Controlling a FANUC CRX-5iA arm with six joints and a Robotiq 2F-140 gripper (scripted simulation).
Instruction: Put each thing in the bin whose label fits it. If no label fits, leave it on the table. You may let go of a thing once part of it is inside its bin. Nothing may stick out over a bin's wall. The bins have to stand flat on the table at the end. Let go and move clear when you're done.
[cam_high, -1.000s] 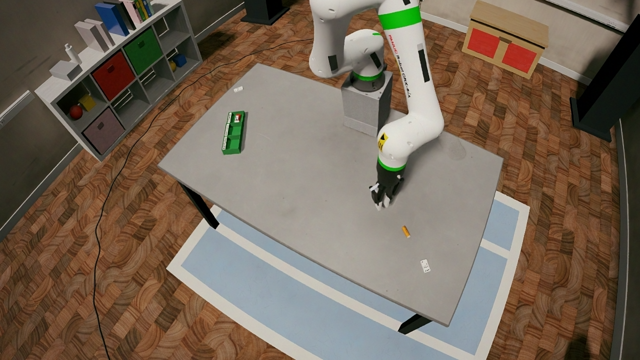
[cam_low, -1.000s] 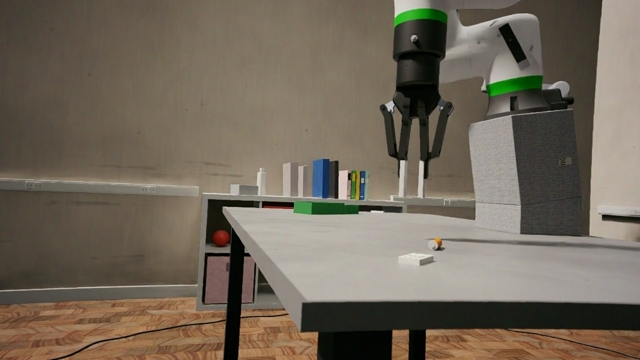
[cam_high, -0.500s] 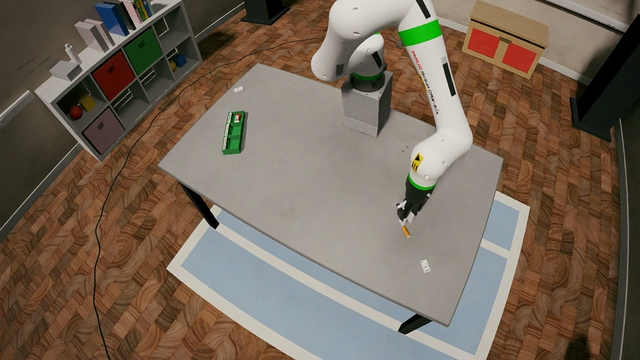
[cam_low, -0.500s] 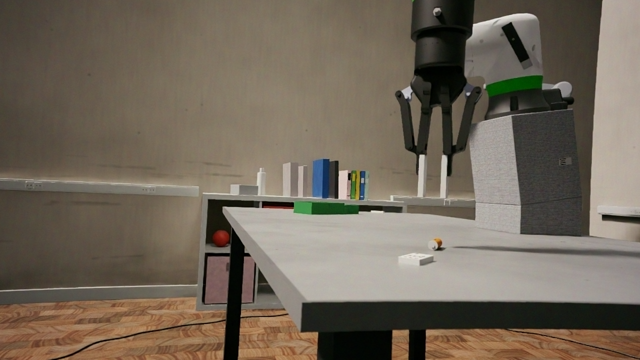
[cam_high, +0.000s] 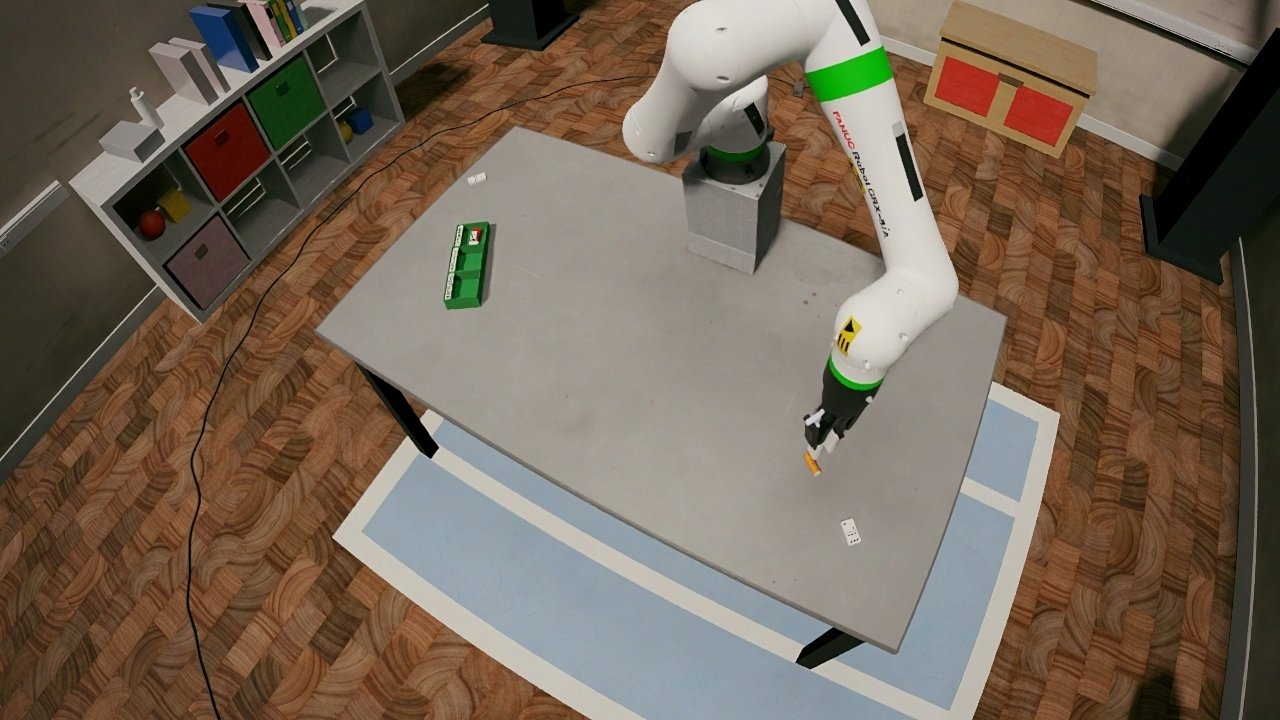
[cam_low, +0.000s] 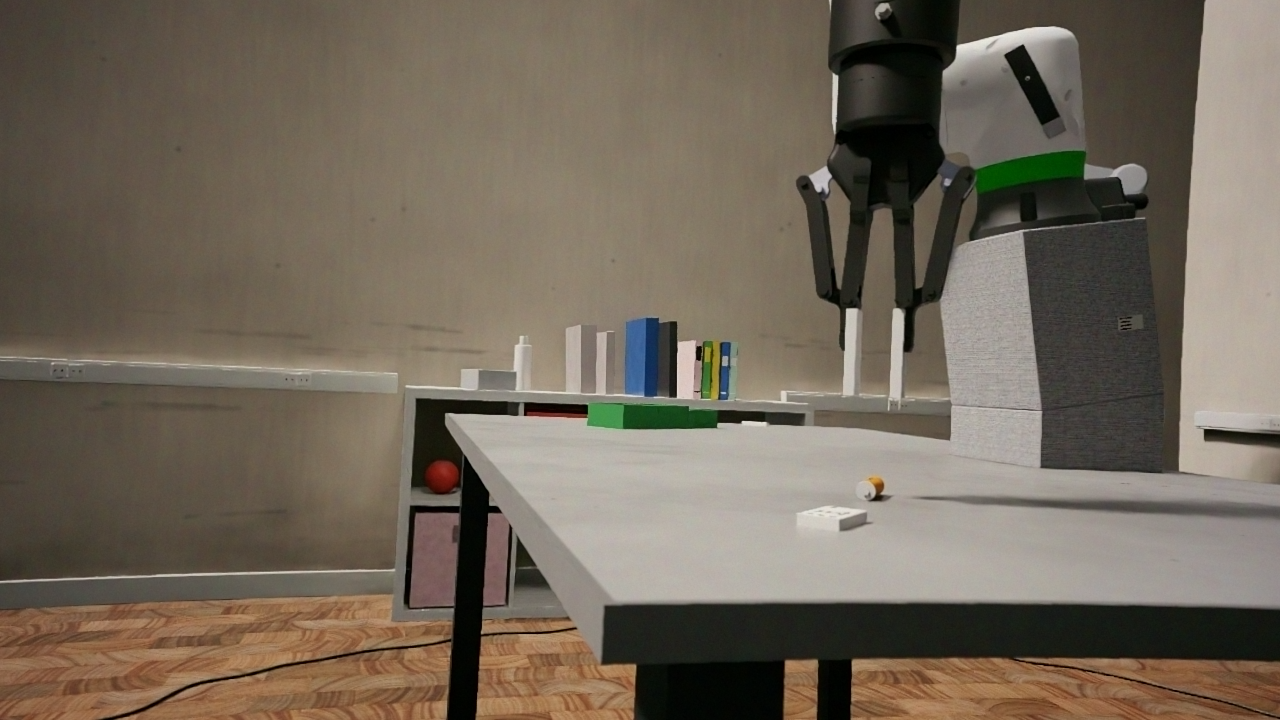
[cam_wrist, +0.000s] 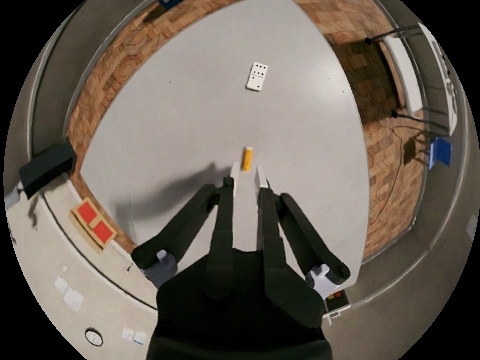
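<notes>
My gripper is now 100 mm above the orange cylinder. The rest, counted from my hand: red piece: 240 mm behind, 950 mm to the right, 100 mm below.
</notes>
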